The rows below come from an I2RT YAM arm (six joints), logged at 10 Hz.
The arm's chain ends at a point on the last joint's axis. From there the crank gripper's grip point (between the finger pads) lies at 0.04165 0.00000 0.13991 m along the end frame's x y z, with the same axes.
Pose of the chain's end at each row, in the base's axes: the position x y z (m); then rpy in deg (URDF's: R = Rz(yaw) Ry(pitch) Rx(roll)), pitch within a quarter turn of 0, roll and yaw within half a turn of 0:
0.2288 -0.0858 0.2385 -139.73 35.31 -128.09
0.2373 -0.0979 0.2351 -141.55 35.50 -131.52
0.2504 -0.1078 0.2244 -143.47 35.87 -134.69
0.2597 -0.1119 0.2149 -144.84 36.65 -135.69
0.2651 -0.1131 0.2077 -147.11 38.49 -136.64
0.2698 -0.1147 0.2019 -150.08 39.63 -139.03
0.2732 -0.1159 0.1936 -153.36 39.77 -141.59
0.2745 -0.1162 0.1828 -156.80 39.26 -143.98
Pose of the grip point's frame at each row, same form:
0.3171 -0.1198 0.1273 -139.73 35.31 -128.09
0.3221 -0.1333 0.1217 -141.55 35.50 -131.52
0.3322 -0.1435 0.1089 -143.47 35.87 -134.69
0.3409 -0.1452 0.0983 -144.84 36.65 -135.69
0.3467 -0.1405 0.0898 -147.11 38.49 -136.64
0.3497 -0.1377 0.0819 -150.08 39.63 -139.03
0.3498 -0.1352 0.0708 -153.36 39.77 -141.59
0.3467 -0.1319 0.0569 -156.80 39.26 -143.98

